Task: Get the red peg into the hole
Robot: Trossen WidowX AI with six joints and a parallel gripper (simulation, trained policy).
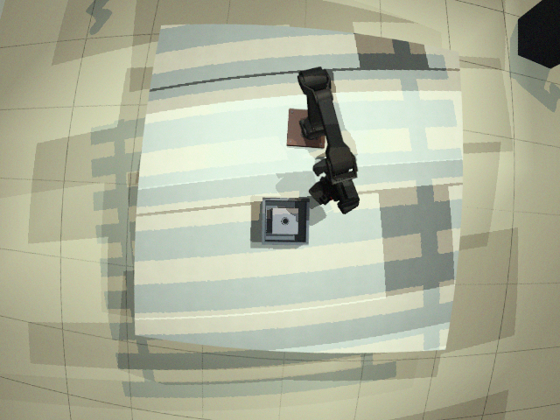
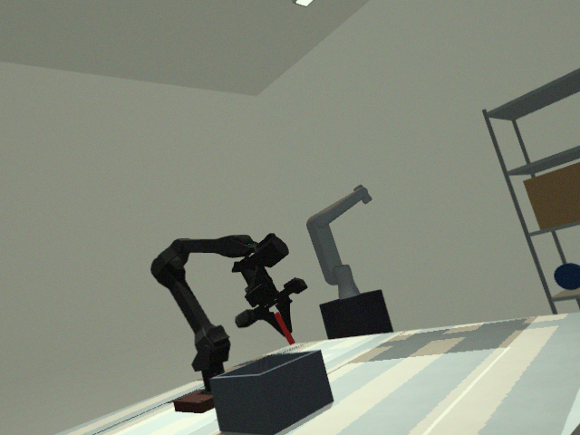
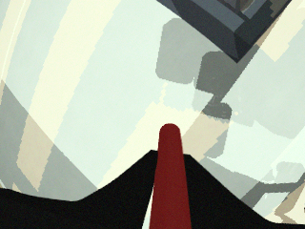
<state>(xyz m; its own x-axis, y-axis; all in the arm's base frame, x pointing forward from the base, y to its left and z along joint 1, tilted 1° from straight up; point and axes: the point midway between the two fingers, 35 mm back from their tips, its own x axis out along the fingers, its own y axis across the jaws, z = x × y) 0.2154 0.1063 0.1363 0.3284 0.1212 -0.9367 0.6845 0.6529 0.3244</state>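
Right now my gripper tip is 140 mm to the left of the plate, 120 mm short of it and 80 mm above it. The rest, counted from my gripper tip: red peg 20 mm above; dark grey box 140 mm to the right, 120 mm ahead, 100 mm below.
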